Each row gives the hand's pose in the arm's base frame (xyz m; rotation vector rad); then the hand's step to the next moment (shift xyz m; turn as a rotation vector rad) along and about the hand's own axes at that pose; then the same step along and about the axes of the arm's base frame.
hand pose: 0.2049 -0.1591 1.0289 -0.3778 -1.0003 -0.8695
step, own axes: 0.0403 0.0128 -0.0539 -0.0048 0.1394 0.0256
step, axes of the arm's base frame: 0.0510 -0.0450 0.0080 0.0929 0.1046 0.0232
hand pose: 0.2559 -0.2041 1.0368 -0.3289 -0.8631 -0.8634
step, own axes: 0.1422 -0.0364 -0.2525 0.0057 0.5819 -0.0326
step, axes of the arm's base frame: 0.1544 -0.2426 -0.0510 0.4702 0.3432 0.0291
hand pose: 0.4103 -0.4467 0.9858 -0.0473 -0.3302 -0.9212
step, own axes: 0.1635 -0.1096 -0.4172 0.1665 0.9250 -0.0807
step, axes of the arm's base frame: 0.1133 -0.2683 -0.3577 0.8428 0.4186 0.0661
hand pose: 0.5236 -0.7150 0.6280 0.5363 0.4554 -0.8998
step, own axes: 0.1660 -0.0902 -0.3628 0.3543 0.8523 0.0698
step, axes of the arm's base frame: -0.0373 0.0749 -0.4004 0.9070 0.1757 0.0568
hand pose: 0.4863 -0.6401 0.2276 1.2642 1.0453 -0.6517
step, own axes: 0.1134 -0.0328 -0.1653 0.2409 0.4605 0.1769
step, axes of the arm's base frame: -0.0249 0.1682 -0.1111 0.5478 -0.0321 -0.0179
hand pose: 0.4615 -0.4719 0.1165 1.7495 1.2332 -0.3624
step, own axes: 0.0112 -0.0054 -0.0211 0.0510 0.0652 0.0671
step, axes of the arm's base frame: -0.0050 0.0240 0.0006 0.0960 -0.0290 -0.0359
